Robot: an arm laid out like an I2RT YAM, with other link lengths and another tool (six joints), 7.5 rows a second.
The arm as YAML. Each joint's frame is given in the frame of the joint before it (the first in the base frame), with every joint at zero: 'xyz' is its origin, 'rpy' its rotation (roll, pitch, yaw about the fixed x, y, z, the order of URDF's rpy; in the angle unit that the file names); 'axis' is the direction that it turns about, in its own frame. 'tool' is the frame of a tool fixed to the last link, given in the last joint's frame.
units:
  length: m
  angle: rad
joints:
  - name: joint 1
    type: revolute
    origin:
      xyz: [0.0, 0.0, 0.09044]
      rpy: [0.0, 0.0, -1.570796]
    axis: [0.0, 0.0, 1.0]
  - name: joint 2
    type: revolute
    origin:
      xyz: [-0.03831, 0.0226, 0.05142]
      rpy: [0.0, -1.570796, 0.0]
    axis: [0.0, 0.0, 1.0]
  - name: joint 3
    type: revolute
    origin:
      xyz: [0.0, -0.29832, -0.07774]
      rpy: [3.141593, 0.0, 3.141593]
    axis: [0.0, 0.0, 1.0]
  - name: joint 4
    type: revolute
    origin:
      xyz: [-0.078, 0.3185, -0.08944]
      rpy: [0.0, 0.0, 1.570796]
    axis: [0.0, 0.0, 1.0]
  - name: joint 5
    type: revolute
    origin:
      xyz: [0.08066, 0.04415, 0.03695]
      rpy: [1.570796, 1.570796, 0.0]
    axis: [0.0, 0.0, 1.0]
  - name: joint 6
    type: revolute
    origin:
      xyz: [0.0, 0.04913, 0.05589]
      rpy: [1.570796, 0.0, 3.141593]
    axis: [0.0, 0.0, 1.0]
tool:
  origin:
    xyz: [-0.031, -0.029, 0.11]
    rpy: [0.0, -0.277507, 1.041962]
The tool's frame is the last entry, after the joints.
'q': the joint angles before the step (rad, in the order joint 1, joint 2, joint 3, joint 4, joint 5, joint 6). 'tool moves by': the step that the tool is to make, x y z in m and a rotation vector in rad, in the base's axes. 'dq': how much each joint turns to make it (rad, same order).
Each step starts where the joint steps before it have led.
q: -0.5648 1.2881 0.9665 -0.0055 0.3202 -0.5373
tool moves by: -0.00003 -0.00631 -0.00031 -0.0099 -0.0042 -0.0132
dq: -0.0087 0.0102 -0.0001 0.0207 0.0061 -0.0046
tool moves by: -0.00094 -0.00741 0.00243 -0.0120 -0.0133 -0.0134
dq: -0.0130 0.0073 0.0001 0.0258 0.0012 -0.0026
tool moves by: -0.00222 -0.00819 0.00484 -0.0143 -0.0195 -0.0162
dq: -0.0157 0.0038 0.0003 0.0279 0.0008 -0.0008
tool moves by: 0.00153 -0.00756 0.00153 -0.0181 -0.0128 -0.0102
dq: -0.0099 0.0161 0.0012 0.0382 0.0023 -0.0076
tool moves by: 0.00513 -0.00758 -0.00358 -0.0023 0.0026 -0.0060
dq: -0.0061 0.0320 0.0145 0.0178 0.0008 -0.0035
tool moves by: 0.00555 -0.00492 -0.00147 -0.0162 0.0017 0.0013
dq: -0.0015 0.0255 0.0088 0.0297 0.0007 -0.0153
